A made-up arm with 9 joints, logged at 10 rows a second.
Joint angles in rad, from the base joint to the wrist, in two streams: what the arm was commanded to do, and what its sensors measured. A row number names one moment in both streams.
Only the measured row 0 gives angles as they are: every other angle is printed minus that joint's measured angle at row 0.
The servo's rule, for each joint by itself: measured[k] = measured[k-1] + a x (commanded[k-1-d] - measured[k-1]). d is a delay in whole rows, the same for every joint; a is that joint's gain. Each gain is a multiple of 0.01, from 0.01 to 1. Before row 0 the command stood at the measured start. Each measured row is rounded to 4 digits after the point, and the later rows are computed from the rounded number. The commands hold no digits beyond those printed.
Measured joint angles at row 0:
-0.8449, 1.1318, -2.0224, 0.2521, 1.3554, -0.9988, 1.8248, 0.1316, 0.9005
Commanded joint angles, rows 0 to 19:
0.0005, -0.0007, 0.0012, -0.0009, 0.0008, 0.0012, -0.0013, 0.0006, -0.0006
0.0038, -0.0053, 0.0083, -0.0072, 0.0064, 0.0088, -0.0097, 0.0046, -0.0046
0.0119, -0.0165, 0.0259, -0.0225, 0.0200, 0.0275, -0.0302, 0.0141, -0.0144
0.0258, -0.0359, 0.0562, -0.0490, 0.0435, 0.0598, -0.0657, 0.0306, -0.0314
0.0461, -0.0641, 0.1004, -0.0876, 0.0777, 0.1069, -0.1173, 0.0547, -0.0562
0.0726, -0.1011, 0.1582, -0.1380, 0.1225, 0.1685, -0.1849, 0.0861, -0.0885
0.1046, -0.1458, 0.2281, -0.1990, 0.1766, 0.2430, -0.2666, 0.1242, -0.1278
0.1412, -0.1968, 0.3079, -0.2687, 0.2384, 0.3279, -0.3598, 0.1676, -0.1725
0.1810, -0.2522, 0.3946, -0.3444, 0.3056, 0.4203, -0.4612, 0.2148, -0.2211
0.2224, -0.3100, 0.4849, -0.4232, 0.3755, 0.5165, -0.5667, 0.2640, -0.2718
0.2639, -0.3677, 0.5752, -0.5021, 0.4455, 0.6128, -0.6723, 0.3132, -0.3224
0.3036, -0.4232, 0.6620, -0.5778, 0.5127, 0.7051, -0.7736, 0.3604, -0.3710
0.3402, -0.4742, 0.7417, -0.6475, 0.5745, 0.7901, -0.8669, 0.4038, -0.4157
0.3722, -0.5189, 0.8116, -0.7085, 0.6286, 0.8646, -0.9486, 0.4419, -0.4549
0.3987, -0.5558, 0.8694, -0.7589, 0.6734, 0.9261, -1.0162, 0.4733, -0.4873
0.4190, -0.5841, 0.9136, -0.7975, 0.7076, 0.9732, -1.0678, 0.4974, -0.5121
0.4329, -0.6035, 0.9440, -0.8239, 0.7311, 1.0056, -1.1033, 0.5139, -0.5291
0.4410, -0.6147, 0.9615, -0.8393, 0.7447, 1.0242, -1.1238, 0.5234, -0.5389
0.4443, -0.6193, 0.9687, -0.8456, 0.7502, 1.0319, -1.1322, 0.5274, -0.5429
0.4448, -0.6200, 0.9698, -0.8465, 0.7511, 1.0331, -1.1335, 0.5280, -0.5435
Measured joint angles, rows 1 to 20:
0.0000, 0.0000, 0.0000, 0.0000, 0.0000, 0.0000, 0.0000, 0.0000, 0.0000
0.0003, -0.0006, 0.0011, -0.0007, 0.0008, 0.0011, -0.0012, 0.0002, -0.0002
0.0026, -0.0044, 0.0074, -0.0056, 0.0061, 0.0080, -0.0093, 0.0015, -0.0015
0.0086, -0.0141, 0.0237, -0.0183, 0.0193, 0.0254, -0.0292, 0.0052, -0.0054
0.0198, -0.0315, 0.0523, -0.0413, 0.0423, 0.0560, -0.0639, 0.0126, -0.0132
0.0369, -0.0576, 0.0946, -0.0760, 0.0759, 0.1013, -0.1146, 0.0248, -0.0261
0.0601, -0.0924, 0.1506, -0.1225, 0.1202, 0.1611, -0.1814, 0.0426, -0.0448
0.0890, -0.1351, 0.2188, -0.1799, 0.1738, 0.2340, -0.2623, 0.0663, -0.0697
0.1229, -0.1845, 0.2972, -0.2465, 0.2352, 0.3176, -0.3549, 0.0957, -0.1005
0.1607, -0.2387, 0.3829, -0.3199, 0.3021, 0.4090, -0.4559, 0.1302, -0.1367
0.2008, -0.2957, 0.4727, -0.3974, 0.3718, 0.5047, -0.5612, 0.1690, -0.1772
0.2418, -0.3533, 0.5629, -0.4759, 0.4418, 0.6009, -0.6667, 0.2108, -0.2208
0.2820, -0.4092, 0.6501, -0.5523, 0.5092, 0.6936, -0.7683, 0.2542, -0.2659
0.3198, -0.4612, 0.7307, -0.6237, 0.5712, 0.7795, -0.8620, 0.2976, -0.3108
0.3539, -0.5074, 0.8019, -0.6873, 0.6257, 0.8552, -0.9443, 0.3394, -0.3540
0.3830, -0.5461, 0.8613, -0.7410, 0.6710, 0.9183, -1.0126, 0.3782, -0.3940
0.4064, -0.5765, 0.9073, -0.7834, 0.7058, 0.9672, -1.0650, 0.4128, -0.4294
0.4236, -0.5981, 0.9396, -0.8138, 0.7298, 1.0014, -1.1014, 0.4421, -0.4593
0.4349, -0.6114, 0.9589, -0.8329, 0.7440, 1.0217, -1.1227, 0.4657, -0.4832
0.4410, -0.6177, 0.9675, -0.8424, 0.7499, 1.0308, -1.1317, 0.4836, -0.5011
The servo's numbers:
d 1
a 0.65 0.80 0.88 0.75 0.95 0.89 0.95 0.29 0.30

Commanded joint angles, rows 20 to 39:
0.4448, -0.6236, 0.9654, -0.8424, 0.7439, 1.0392, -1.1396, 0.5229, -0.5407
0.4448, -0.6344, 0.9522, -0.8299, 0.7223, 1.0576, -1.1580, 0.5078, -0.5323
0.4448, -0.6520, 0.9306, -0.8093, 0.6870, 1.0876, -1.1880, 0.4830, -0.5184
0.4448, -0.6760, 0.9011, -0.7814, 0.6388, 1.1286, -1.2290, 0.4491, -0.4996
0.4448, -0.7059, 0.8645, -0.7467, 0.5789, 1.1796, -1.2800, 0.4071, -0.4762
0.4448, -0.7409, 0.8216, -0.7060, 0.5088, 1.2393, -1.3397, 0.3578, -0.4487
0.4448, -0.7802, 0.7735, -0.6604, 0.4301, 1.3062, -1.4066, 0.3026, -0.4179
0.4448, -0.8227, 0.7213, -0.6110, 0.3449, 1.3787, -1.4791, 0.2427, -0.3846
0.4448, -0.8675, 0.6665, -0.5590, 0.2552, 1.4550, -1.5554, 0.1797, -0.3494
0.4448, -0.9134, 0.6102, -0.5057, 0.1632, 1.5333, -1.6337, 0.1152, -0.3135
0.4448, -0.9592, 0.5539, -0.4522, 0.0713, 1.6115, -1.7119, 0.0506, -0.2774
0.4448, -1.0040, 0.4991, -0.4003, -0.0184, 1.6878, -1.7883, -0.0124, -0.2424
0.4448, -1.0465, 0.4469, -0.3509, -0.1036, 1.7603, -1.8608, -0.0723, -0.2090
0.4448, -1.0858, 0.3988, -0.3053, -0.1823, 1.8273, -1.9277, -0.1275, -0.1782
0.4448, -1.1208, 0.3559, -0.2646, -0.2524, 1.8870, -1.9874, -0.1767, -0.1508
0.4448, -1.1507, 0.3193, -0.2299, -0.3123, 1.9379, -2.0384, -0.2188, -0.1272
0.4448, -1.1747, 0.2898, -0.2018, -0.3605, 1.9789, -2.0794, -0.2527, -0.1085
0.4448, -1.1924, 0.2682, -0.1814, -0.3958, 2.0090, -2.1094, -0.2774, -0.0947
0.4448, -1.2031, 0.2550, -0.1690, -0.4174, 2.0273, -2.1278, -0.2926, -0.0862
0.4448, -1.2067, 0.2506, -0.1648, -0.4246, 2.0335, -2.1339, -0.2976, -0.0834
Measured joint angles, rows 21 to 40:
0.4435, -0.6195, 0.9695, -0.8455, 0.7510, 1.0328, -1.1334, 0.4965, -0.5138
0.4443, -0.6228, 0.9659, -0.8432, 0.7443, 1.0385, -1.1393, 0.5042, -0.5219
0.4446, -0.6321, 0.9538, -0.8332, 0.7234, 1.0555, -1.1571, 0.5052, -0.5250
0.4447, -0.6480, 0.9334, -0.8153, 0.6888, 1.0841, -1.1865, 0.4988, -0.5230
0.4448, -0.6704, 0.9050, -0.7899, 0.6413, 1.1237, -1.2269, 0.4844, -0.5160
0.4448, -0.6988, 0.8694, -0.7575, 0.5820, 1.1735, -1.2773, 0.4620, -0.5041
0.4448, -0.7325, 0.8273, -0.7189, 0.5125, 1.2321, -1.3366, 0.4318, -0.4875
0.4448, -0.7707, 0.7800, -0.6750, 0.4342, 1.2980, -1.4031, 0.3943, -0.4666
0.4448, -0.8123, 0.7283, -0.6270, 0.3494, 1.3698, -1.4753, 0.3503, -0.4420
0.4448, -0.8565, 0.6739, -0.5760, 0.2599, 1.4456, -1.5514, 0.3008, -0.4142
0.4448, -0.9020, 0.6178, -0.5233, 0.1680, 1.5237, -1.6296, 0.2470, -0.3840
0.4448, -0.9478, 0.5616, -0.4700, 0.0761, 1.6018, -1.7078, 0.1900, -0.3520
0.4448, -0.9928, 0.5066, -0.4177, -0.0137, 1.6783, -1.7843, 0.1313, -0.3191
0.4448, -1.0358, 0.4541, -0.3676, -0.0991, 1.7513, -1.8570, 0.0723, -0.2861
0.4448, -1.0758, 0.4054, -0.3209, -0.1781, 1.8189, -1.9242, 0.0144, -0.2537
0.4448, -1.1118, 0.3618, -0.2787, -0.2487, 1.8795, -1.9842, -0.0410, -0.2228
0.4448, -1.1429, 0.3244, -0.2421, -0.3091, 1.9315, -2.0357, -0.0926, -0.1941
0.4448, -1.1683, 0.2940, -0.2119, -0.3579, 1.9737, -2.0772, -0.1390, -0.1684
0.4448, -1.1876, 0.2713, -0.1890, -0.3939, 2.0051, -2.1078, -0.1791, -0.1463
0.4448, -1.2000, 0.2570, -0.1740, -0.4162, 2.0249, -2.1268, -0.2120, -0.1283

